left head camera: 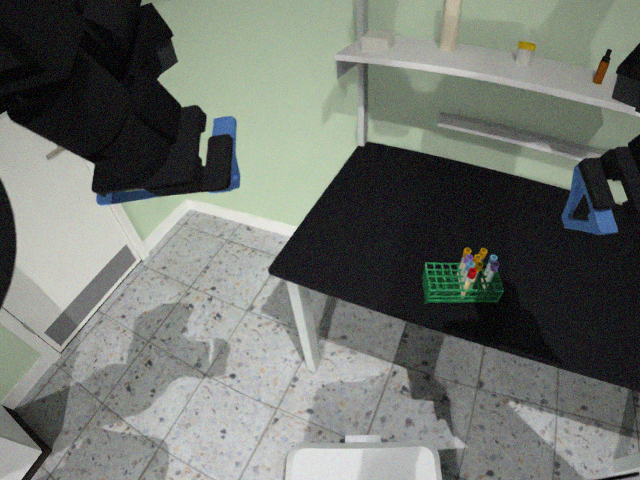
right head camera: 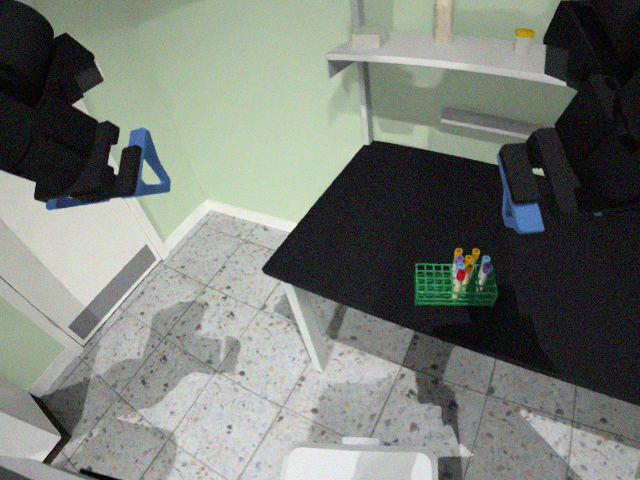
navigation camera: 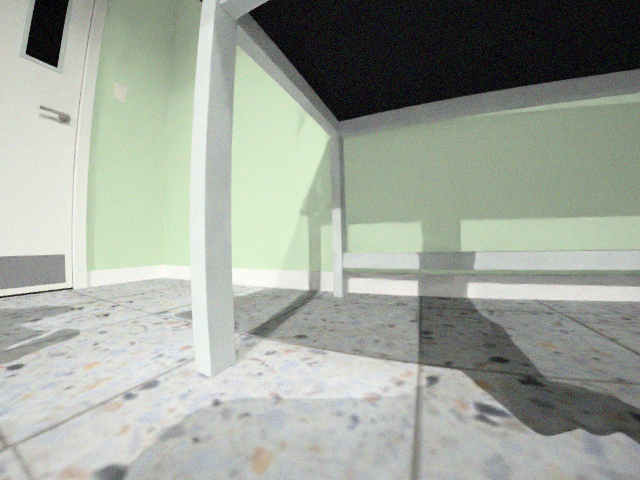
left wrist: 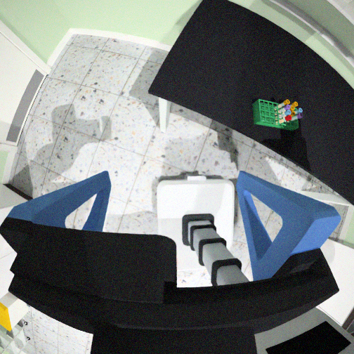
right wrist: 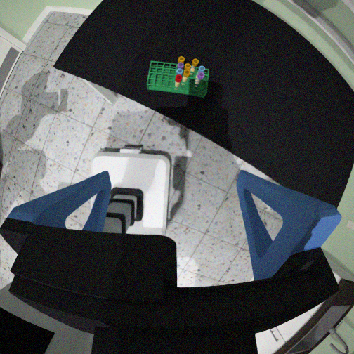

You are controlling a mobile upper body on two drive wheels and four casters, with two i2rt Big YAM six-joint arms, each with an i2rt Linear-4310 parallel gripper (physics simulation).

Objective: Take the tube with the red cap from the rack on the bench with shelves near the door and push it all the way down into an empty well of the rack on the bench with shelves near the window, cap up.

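Frame: origin at the left arm's base, x ahead, y left, z up, level; metres.
Seen in the pictures: left gripper, fingertip midpoint: (left head camera: 196, 186) (right head camera: 137, 191); right gripper, fingertip midpoint: (left head camera: 598, 217) (right head camera: 550, 214).
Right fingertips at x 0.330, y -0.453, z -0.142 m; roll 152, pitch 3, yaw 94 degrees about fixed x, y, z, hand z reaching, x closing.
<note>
Offsets run from my right fingertips to a thing's middle. "pt": to the spot under its first point. Level surfaces: height alone.
The red-capped tube {dx +0.239, dy -0.017, dz -0.442 m} (left head camera: 471, 274) (right head camera: 460, 276) (left wrist: 288, 118) (right wrist: 178, 80) stands cap up in the green rack {pt dx +0.231, dy +0.063, dz -0.477 m} (left head camera: 434, 297) (right head camera: 424, 299) (left wrist: 262, 119) (right wrist: 156, 86), near its front side, among several tubes with orange, purple and light blue caps. The rack is on the black bench {dz -0.505 m} (left head camera: 392, 206) (right head camera: 382, 206) (left wrist: 215, 65) (right wrist: 120, 45). My left gripper (left wrist: 173, 177) is open and empty, out to the left of the bench. My right gripper (right wrist: 173, 177) is open and empty, in the head views above the bench, right of the rack. The window bench's rack does not show.
A shelf {dz -0.049 m} (left head camera: 465, 62) (right head camera: 444, 56) above the bench's back holds a white box, a yellow-lidded jar {pt dx +0.700, dy -0.245, dz -0.012 m} (left head camera: 525, 53) (right head camera: 523, 41) and an amber bottle {pt dx +0.600, dy -0.430, dz -0.003 m} (left head camera: 602, 67). A bench leg (left head camera: 305, 325) (navigation camera: 211, 206) stands at the near left corner. A door (left head camera: 56, 232) (navigation camera: 41, 180) is at the left.
</note>
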